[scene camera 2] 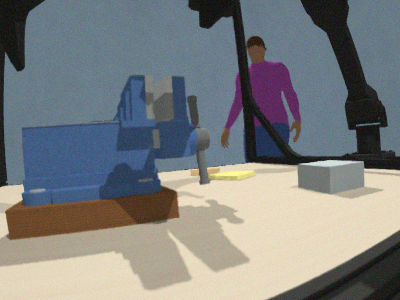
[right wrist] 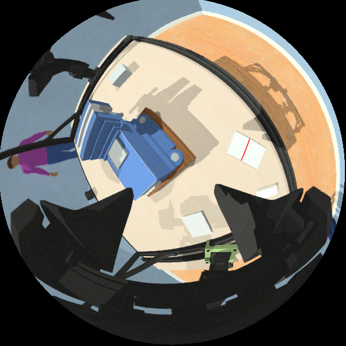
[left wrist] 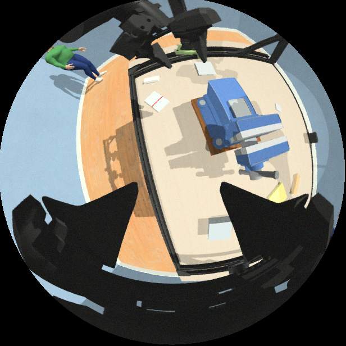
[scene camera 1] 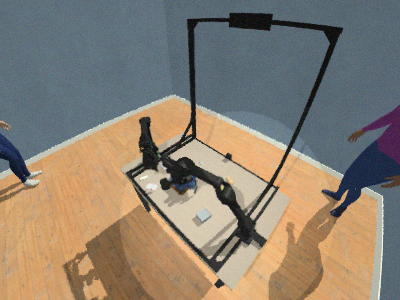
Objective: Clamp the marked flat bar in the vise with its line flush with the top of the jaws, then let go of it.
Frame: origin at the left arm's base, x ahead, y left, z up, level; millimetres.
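Seen in the pictures: left gripper, fingertip midpoint: (scene camera 1: 173, 186); right gripper, fingertip midpoint: (scene camera 1: 162, 169); left arm's base, origin of the base link: (scene camera 2: 369, 153) (scene camera 1: 246, 232).
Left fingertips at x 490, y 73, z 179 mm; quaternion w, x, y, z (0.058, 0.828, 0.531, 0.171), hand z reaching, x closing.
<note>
Pixels of each thing's top centre, then the offset from my left fingertips to it.
- marked flat bar, middle of its top: (scene camera 1: 151, 186) dx +253, dy +13, dz -203 mm
- grey block, middle of its top: (scene camera 2: 329, 162) (scene camera 1: 203, 214) dx -206, dy -24, dz -172 mm
- yellow piece, middle of its top: (scene camera 2: 231, 172) dx -209, dy -270, dz -197 mm
The marked flat bar (scene camera 1: 151, 187) (left wrist: 156, 101) (right wrist: 240, 145) is white with a thin red line across it. It lies flat on the table, apart from the vise. The blue vise (scene camera 2: 70, 160) (left wrist: 225, 100) (right wrist: 135, 160) stands on a brown wooden base; its pale-faced jaws stand apart with an empty gap. My left gripper (left wrist: 179, 186) is open and empty, above the table. My right gripper (left wrist: 186, 64) (right wrist: 174, 190) is open and empty, raised above the table on the side of the vise away from its jaws. The bar does not show in scene camera 2.
A grey block (scene camera 1: 203, 215) (scene camera 2: 330, 176) (left wrist: 220, 231) (right wrist: 120, 76) lies off the jaw end. A yellow piece (scene camera 2: 232, 175) (left wrist: 277, 192) and an orange strip (left wrist: 295, 184) lie near the vise handle. A white square (left wrist: 204, 68) (right wrist: 196, 224) and small white block (left wrist: 151, 79) (right wrist: 267, 191) lie beyond the vise.
</note>
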